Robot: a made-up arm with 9 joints. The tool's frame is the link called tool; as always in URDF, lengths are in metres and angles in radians. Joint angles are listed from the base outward.
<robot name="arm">
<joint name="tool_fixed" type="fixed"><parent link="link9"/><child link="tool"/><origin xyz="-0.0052 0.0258 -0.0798"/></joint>
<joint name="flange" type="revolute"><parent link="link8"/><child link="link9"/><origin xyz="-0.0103 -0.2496 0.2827"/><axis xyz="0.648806 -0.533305 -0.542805"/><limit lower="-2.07" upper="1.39"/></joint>
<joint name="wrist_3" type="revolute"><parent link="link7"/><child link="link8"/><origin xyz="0.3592 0.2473 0.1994"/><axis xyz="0 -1 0"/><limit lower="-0.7" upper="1.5"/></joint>
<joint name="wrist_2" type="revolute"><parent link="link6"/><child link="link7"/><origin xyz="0.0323 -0.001 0.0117"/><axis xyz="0 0 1"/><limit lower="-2.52" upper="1.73"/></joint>
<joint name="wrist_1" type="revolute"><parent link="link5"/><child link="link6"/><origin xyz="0.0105 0.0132 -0.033"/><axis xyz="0 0 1"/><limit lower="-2.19" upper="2.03"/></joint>
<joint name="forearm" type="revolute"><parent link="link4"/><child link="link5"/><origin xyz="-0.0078 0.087 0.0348"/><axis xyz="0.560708 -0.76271 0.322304"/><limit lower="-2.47" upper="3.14"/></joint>
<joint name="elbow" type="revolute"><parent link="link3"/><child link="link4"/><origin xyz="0.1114 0.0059 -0.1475"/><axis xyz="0 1 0"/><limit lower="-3.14" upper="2.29"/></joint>
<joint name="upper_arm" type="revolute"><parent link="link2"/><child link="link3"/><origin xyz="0.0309 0.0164 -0.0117"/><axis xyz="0 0 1"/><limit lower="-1.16" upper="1.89"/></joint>
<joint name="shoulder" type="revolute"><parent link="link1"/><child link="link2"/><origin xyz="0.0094 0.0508 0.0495"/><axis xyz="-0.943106 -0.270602 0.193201"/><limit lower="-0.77" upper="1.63"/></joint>
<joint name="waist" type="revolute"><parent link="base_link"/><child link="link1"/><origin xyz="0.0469 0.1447 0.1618"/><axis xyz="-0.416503 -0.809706 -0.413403"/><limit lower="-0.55" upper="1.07"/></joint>
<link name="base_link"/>
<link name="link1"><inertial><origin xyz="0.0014 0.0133 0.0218"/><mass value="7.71"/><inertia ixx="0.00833" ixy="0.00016" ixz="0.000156" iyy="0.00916" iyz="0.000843" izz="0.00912"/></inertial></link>
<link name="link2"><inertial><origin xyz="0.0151 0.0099 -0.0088"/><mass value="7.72"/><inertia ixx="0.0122" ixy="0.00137" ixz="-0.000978" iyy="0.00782" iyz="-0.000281" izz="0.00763"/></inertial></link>
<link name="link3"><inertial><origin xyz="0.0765 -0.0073 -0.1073"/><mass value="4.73"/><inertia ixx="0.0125" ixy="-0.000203" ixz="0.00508" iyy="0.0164" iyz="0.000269" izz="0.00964"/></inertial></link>
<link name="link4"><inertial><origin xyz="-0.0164 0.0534 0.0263"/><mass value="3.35"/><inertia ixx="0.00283" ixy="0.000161" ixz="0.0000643" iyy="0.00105" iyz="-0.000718" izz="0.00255"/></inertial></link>
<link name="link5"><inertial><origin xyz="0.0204 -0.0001 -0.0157"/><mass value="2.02"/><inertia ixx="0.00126" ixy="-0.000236" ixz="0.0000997" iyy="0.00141" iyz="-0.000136" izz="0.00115"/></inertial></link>
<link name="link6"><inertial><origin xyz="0.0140 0.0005 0.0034"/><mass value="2.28"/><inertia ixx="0.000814" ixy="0" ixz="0" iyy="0.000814" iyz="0" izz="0.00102"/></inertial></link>
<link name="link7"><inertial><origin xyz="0.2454 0.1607 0.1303"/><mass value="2"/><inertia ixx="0.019" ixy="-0.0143" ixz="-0.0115" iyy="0.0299" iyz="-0.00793" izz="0.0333"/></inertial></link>
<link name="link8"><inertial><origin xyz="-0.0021 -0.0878 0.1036"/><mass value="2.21"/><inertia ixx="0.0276" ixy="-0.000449" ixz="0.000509" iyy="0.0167" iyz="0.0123" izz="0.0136"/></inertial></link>
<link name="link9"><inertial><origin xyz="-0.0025 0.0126 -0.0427"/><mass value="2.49"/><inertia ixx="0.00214" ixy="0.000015" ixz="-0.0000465" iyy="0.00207" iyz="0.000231" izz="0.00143"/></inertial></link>
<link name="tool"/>
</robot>
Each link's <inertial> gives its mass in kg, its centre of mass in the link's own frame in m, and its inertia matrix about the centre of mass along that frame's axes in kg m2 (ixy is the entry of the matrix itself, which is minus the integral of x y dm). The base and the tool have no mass. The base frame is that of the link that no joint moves.
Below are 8 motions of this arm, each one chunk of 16 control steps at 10 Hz.
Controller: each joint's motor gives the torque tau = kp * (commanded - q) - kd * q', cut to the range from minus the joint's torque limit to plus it. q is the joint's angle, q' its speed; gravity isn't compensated. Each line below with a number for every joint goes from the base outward.
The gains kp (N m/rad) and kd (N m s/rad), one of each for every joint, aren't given. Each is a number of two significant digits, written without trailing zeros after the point. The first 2 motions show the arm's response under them.
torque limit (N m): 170 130 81 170 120 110 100 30 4.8
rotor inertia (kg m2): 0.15 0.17 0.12 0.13 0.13 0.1 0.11 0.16 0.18
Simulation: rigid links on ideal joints. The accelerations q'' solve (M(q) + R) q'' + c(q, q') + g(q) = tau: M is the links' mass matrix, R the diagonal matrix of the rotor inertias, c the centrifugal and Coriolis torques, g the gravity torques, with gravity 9.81 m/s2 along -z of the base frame. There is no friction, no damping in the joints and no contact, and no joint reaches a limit. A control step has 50 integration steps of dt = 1/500 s. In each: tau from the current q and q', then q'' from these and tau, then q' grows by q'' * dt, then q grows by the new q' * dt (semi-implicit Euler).
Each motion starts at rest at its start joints. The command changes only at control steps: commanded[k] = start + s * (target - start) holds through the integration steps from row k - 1 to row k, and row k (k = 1, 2, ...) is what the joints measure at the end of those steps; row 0 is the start. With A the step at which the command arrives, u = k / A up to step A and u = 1 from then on. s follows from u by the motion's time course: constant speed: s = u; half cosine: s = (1 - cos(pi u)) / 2; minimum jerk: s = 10 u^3 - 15 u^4 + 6 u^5; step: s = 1 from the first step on.
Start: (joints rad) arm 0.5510 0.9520 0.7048 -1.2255 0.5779 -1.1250 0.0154 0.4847 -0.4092
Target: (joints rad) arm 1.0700 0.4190 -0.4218 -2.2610 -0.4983 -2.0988 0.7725 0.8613 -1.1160
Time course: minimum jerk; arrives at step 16
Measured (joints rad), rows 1 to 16:
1: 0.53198 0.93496 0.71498 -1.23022 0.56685 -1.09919 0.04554 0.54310 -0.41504
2: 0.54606 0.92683 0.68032 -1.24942 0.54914 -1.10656 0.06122 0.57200 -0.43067
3: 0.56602 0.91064 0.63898 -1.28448 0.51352 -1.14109 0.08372 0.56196 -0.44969
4: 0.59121 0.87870 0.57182 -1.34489 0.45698 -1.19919 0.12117 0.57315 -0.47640
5: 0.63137 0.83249 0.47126 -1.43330 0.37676 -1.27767 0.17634 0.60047 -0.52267
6: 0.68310 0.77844 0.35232 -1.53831 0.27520 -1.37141 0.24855 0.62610 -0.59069
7: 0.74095 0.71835 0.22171 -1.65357 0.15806 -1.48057 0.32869 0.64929 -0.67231
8: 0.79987 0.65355 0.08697 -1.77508 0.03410 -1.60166 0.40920 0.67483 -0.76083
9: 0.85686 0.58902 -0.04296 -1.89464 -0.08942 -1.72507 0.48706 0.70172 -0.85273
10: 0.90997 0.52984 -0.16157 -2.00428 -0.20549 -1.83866 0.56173 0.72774 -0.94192
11: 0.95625 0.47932 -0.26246 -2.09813 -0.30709 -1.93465 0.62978 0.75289 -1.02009
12: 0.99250 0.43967 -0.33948 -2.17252 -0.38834 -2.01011 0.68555 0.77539 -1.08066
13: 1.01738 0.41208 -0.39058 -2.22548 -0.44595 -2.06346 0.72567 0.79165 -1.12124
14: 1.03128 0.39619 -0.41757 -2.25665 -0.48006 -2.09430 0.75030 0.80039 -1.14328
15: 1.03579 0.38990 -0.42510 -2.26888 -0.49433 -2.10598 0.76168 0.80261 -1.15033
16: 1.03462 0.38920 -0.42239 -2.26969 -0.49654 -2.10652 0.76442 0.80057 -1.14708
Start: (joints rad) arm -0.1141 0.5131 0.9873 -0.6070 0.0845 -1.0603 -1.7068 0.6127 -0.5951
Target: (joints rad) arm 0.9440 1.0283 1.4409 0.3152 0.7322 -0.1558 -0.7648 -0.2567 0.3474
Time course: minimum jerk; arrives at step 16
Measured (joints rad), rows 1 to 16:
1: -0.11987 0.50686 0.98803 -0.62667 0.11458 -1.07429 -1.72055 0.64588 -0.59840
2: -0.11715 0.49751 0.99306 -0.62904 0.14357 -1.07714 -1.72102 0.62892 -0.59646
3: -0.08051 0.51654 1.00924 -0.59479 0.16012 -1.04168 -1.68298 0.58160 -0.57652
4: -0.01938 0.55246 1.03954 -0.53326 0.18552 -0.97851 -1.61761 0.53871 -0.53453
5: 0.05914 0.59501 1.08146 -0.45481 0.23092 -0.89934 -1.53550 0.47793 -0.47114
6: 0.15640 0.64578 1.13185 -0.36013 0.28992 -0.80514 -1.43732 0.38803 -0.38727
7: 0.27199 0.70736 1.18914 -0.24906 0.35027 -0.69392 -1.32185 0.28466 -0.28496
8: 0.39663 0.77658 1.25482 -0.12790 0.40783 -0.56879 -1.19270 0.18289 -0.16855
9: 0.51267 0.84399 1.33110 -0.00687 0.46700 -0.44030 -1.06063 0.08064 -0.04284
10: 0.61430 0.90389 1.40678 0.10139 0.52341 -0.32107 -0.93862 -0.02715 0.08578
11: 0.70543 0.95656 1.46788 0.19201 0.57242 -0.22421 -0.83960 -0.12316 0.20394
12: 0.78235 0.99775 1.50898 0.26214 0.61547 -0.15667 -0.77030 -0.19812 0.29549
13: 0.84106 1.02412 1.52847 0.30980 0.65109 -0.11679 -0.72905 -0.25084 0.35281
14: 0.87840 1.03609 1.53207 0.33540 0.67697 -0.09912 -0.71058 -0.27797 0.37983
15: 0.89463 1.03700 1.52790 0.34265 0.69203 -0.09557 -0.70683 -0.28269 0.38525
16: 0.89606 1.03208 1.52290 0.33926 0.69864 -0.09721 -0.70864 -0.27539 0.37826
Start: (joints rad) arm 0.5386 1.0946 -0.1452 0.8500 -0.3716 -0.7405 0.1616 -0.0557 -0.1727
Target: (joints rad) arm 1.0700 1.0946 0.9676 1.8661 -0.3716 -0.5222 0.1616 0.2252 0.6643
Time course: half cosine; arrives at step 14
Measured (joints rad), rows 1 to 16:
1: 0.51539 1.07325 -0.09713 0.86723 -0.37889 -0.74354 0.15591 -0.03320 -0.17598
2: 0.48846 1.06175 0.00492 0.91048 -0.38107 -0.68963 0.20083 -0.00984 -0.16441
3: 0.46509 1.04214 0.13117 0.98115 -0.38690 -0.62985 0.24485 0.00164 -0.10763
4: 0.46989 1.02584 0.25404 1.06746 -0.39130 -0.58442 0.27096 0.02695 -0.01211
5: 0.51363 1.01934 0.35755 1.16026 -0.38773 -0.56297 0.27081 0.06131 0.09048
6: 0.59297 1.02442 0.44358 1.26086 -0.38163 -0.56037 0.25048 0.08992 0.17815
7: 0.68939 1.03828 0.53006 1.37091 -0.38036 -0.56240 0.22498 0.11015 0.25425
8: 0.77777 1.05163 0.63175 1.48527 -0.38346 -0.55408 0.20995 0.13063 0.33239
9: 0.84067 1.05369 0.74702 1.59419 -0.38508 -0.52850 0.21288 0.15631 0.41893
10: 0.87813 1.04160 0.85863 1.68825 -0.38076 -0.49225 0.22826 0.18713 0.50860
11: 0.90439 1.02399 0.94558 1.76142 -0.37041 -0.46203 0.24088 0.21942 0.58836
12: 0.93284 1.01374 0.99869 1.81291 -0.35884 -0.45081 0.23914 0.24394 0.64608
13: 0.96381 1.01682 1.02303 1.84580 -0.35350 -0.45602 0.22637 0.25304 0.67809
14: 0.98699 1.02841 1.02565 1.86138 -0.35761 -0.46495 0.21531 0.24837 0.68721
15: 0.99658 1.03626 1.02149 1.86450 -0.36168 -0.46956 0.21110 0.24239 0.68116
16: 0.99369 1.03350 1.02264 1.86228 -0.35889 -0.46840 0.21247 0.24524 0.67179

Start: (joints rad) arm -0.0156 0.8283 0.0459 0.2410 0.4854 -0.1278 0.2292 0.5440 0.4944
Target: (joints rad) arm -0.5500 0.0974 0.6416 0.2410 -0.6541 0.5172 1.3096 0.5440 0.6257
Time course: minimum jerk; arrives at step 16
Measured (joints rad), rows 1 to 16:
1: -0.04164 0.83165 0.09332 0.25806 0.44911 -0.12085 0.23605 0.57868 0.48566
2: -0.05823 0.84538 0.14235 0.26918 0.39861 -0.08400 0.27713 0.57256 0.46548
3: -0.07447 0.83123 0.16674 0.26400 0.36458 -0.05518 0.31959 0.55672 0.46251
4: -0.09948 0.78270 0.17716 0.26115 0.31621 -0.03514 0.36453 0.56341 0.47650
5: -0.13072 0.72210 0.19935 0.26824 0.22596 -0.00462 0.42951 0.56105 0.49119
6: -0.17108 0.66143 0.24658 0.28030 0.09683 0.04520 0.52076 0.54028 0.50216
7: -0.21962 0.59935 0.31193 0.28683 -0.04552 0.10937 0.63172 0.51762 0.51410
8: -0.27344 0.52946 0.38195 0.28406 -0.18026 0.17999 0.75269 0.50777 0.52956
9: -0.32924 0.45018 0.44624 0.27601 -0.30143 0.25132 0.87510 0.51085 0.54640
10: -0.38211 0.36853 0.50025 0.26777 -0.41009 0.31876 0.99093 0.52088 0.56162
11: -0.42732 0.29477 0.54353 0.26173 -0.50592 0.37785 1.09246 0.53356 0.57353
12: -0.46220 0.23589 0.57624 0.25792 -0.58512 0.42476 1.17328 0.54550 0.58172
13: -0.48589 0.19430 0.59801 0.25557 -0.64323 0.45733 1.22986 0.55440 0.58676
14: -0.49868 0.16978 0.60908 0.25411 -0.67872 0.47540 1.26198 0.55999 0.58965
15: -0.50205 0.16020 0.61119 0.25351 -0.69497 0.48072 1.27291 0.56274 0.59092
16: -0.49919 0.16072 0.60773 0.25409 -0.70070 0.47760 1.27032 0.56318 0.59067

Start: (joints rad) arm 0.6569 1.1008 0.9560 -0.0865 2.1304 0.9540 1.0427 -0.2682 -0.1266
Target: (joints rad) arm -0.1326 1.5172 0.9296 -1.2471 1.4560 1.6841 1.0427 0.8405 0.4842
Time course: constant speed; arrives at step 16
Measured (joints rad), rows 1 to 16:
1: 0.59475 1.08369 0.93412 -0.14317 2.06860 0.98762 1.02850 -0.22940 -0.10923
2: 0.53164 1.08850 0.92934 -0.23283 2.05056 1.05641 1.05190 -0.16922 -0.06226
3: 0.45972 1.11154 0.95282 -0.33406 2.05086 1.13813 1.08836 -0.09048 0.00526
4: 0.38862 1.12306 0.95482 -0.42140 2.03508 1.20181 1.10621 -0.00227 0.06918
5: 0.32959 1.13653 0.95368 -0.49236 1.99451 1.24070 1.09812 0.06040 0.11260
6: 0.28782 1.17014 0.95392 -0.55495 1.93668 1.26889 1.08017 0.12787 0.13798
7: 0.25337 1.21237 0.95208 -0.61620 1.87479 1.29836 1.06448 0.20878 0.15470
8: 0.21158 1.24711 0.95082 -0.68291 1.82236 1.33495 1.05575 0.28597 0.17311
9: 0.15795 1.27145 0.95125 -0.75874 1.78495 1.38247 1.05738 0.35276 0.20274
10: 0.09656 1.29106 0.95414 -0.84000 1.75718 1.43647 1.06507 0.41526 0.24635
11: 0.03561 1.31119 0.95739 -0.91905 1.72686 1.48694 1.06909 0.48101 0.29611
12: -0.01733 1.33632 0.95842 -0.99162 1.68562 1.52888 1.06479 0.55183 0.33968
13: -0.06101 1.36768 0.95585 -1.05925 1.63483 1.56580 1.05594 0.62519 0.37200
14: -0.10191 1.40115 0.95185 -1.12655 1.58265 1.60367 1.04834 0.69841 0.39825
15: -0.14784 1.43139 0.94957 -1.19725 1.53641 1.64543 1.04445 0.76949 0.42663
16: -0.20050 1.45723 0.94963 -1.27146 1.49668 1.69012 1.04310 0.83806 0.46081

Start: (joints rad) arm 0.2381 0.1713 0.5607 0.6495 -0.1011 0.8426 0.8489 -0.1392 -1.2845
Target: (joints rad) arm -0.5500 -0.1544 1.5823 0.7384 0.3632 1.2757 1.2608 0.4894 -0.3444
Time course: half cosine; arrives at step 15
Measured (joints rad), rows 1 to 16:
1: 0.23304 0.20095 0.59537 0.65596 -0.12194 0.82417 0.82972 -0.12661 -1.28020
2: 0.22955 0.23735 0.64876 0.67443 -0.16339 0.80035 0.80361 -0.15194 -1.26286
3: 0.21277 0.25084 0.69443 0.69338 -0.17499 0.79407 0.79691 -0.14274 -1.23263
4: 0.17070 0.22963 0.74680 0.70257 -0.14153 0.81840 0.82139 -0.07640 -1.18426
5: 0.09569 0.18083 0.83224 0.70229 -0.07660 0.87417 0.87614 -0.00417 -1.11401
6: 0.00134 0.12879 0.96102 0.69199 -0.00079 0.94886 0.94823 0.05334 -1.02069
7: -0.09095 0.08121 1.08737 0.67803 0.07997 1.02481 1.02166 0.11515 -0.90305
8: -0.17925 0.03004 1.16972 0.67981 0.16057 1.09325 1.08973 0.21190 -0.77467
9: -0.26281 -0.01276 1.25039 0.69334 0.22468 1.15110 1.14758 0.32305 -0.66210
10: -0.33386 -0.04154 1.35109 0.69920 0.27207 1.19469 1.18877 0.39465 -0.57505
11: -0.39807 -0.06994 1.43421 0.70381 0.31433 1.23127 1.22287 0.43683 -0.50359
12: -0.45656 -0.09726 1.49986 0.70793 0.35582 1.26852 1.25870 0.47868 -0.43788
13: -0.50289 -0.11921 1.55138 0.70695 0.39282 1.29981 1.28841 0.50953 -0.37716
14: -0.53088 -0.13360 1.57963 0.70594 0.41608 1.31734 1.30458 0.52353 -0.32901
15: -0.53717 -0.13746 1.58453 0.70749 0.42043 1.31931 1.30586 0.52793 -0.30491
16: -0.53012 -0.13359 1.58007 0.71231 0.41029 1.31040 1.29681 0.53044 -0.30891

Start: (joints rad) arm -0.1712 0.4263 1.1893 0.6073 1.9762 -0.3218 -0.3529 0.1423 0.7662
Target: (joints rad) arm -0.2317 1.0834 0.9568 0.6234 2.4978 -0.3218 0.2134 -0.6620 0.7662
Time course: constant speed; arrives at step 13
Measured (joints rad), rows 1 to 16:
1: -0.17809 0.49640 1.18255 0.62384 2.02612 -0.36373 -0.34787 0.08888 0.75723
2: -0.19804 0.55015 1.17937 0.64299 2.07131 -0.41129 -0.34937 -0.00595 0.74832
3: -0.21459 0.59758 1.17617 0.64628 2.11269 -0.41826 -0.31138 -0.08026 0.74884
4: -0.21426 0.64740 1.15715 0.64199 2.14346 -0.39700 -0.24696 -0.13341 0.75261
5: -0.20907 0.69537 1.12716 0.63629 2.18057 -0.37712 -0.18457 -0.18182 0.75481
6: -0.21118 0.74152 1.10426 0.63467 2.22451 -0.37368 -0.13817 -0.23046 0.75296
7: -0.22080 0.78941 1.09433 0.63833 2.26573 -0.38274 -0.10362 -0.29036 0.74777
8: -0.23212 0.84011 1.08987 0.64392 2.30140 -0.39352 -0.07048 -0.36112 0.74376
9: -0.24076 0.89130 1.08095 0.64766 2.33594 -0.39840 -0.03151 -0.43066 0.74373
10: -0.24557 0.94076 1.06341 0.64830 2.37358 -0.39623 0.01431 -0.49231 0.74589
11: -0.24835 0.98852 1.04104 0.64688 2.41435 -0.38981 0.06422 -0.54816 0.74675
12: -0.25165 1.03613 1.01981 0.64532 2.45535 -0.38305 0.11441 -0.60414 0.74468
13: -0.25639 1.08481 1.00215 0.64515 2.49437 -0.37925 0.16165 -0.66430 0.74092
14: -0.25453 1.08849 0.99904 0.64409 2.48566 -0.36599 0.17351 -0.66489 0.74070
15: -0.25599 1.08831 1.00204 0.64541 2.48643 -0.37146 0.16768 -0.65847 0.74080
16: -0.26044 1.08602 1.00809 0.64860 2.49133 -0.38675 0.15259 -0.65755 0.73984

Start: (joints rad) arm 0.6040 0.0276 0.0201 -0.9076 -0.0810 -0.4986 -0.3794 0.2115 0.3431
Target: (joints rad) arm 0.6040 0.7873 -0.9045 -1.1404 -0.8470 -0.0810 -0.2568 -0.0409 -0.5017
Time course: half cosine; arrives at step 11
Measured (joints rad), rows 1 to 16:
1: 0.58191 0.04364 0.01480 -0.93497 -0.08338 -0.50573 -0.39155 0.25329 0.32310
2: 0.59035 0.08266 -0.06226 -0.95921 -0.12181 -0.50175 -0.40385 0.24801 0.25936
3: 0.59980 0.15482 -0.15580 -0.98423 -0.19171 -0.46259 -0.39129 0.21114 0.17234
4: 0.59953 0.25122 -0.26081 -1.00887 -0.28391 -0.39228 -0.35672 0.18487 0.07414
5: 0.59630 0.35978 -0.38019 -1.03501 -0.38974 -0.31490 -0.32067 0.16083 -0.03395
6: 0.59131 0.46610 -0.50505 -1.06620 -0.49580 -0.25053 -0.29893 0.13022 -0.15175
7: 0.58932 0.56403 -0.63010 -1.09921 -0.59690 -0.20284 -0.29139 0.09374 -0.27448
8: 0.59072 0.65028 -0.74193 -1.12981 -0.68609 -0.16654 -0.28981 0.05773 -0.39009
9: 0.59245 0.71944 -0.82707 -1.15509 -0.75477 -0.13895 -0.28911 0.02863 -0.48434
10: 0.59271 0.76491 -0.87795 -1.17247 -0.79718 -0.12176 -0.28897 0.01048 -0.54696
11: 0.59089 0.78140 -0.89072 -1.18010 -0.81038 -0.11747 -0.29049 0.00440 -0.57334
12: 0.58782 0.78190 -0.88546 -1.18121 -0.80857 -0.11645 -0.28944 0.00640 -0.57047
13: 0.58542 0.78154 -0.88329 -1.17968 -0.80878 -0.11179 -0.28492 0.00851 -0.55606
14: 0.58379 0.78027 -0.88299 -1.17740 -0.81092 -0.10919 -0.28252 0.00770 -0.54474
15: 0.58322 0.77908 -0.88379 -1.17665 -0.81231 -0.10989 -0.28327 0.00636 -0.54164
16: 0.58428 0.77934 -0.88485 -1.17752 -0.81193 -0.11185 -0.28517 0.00617 -0.54466

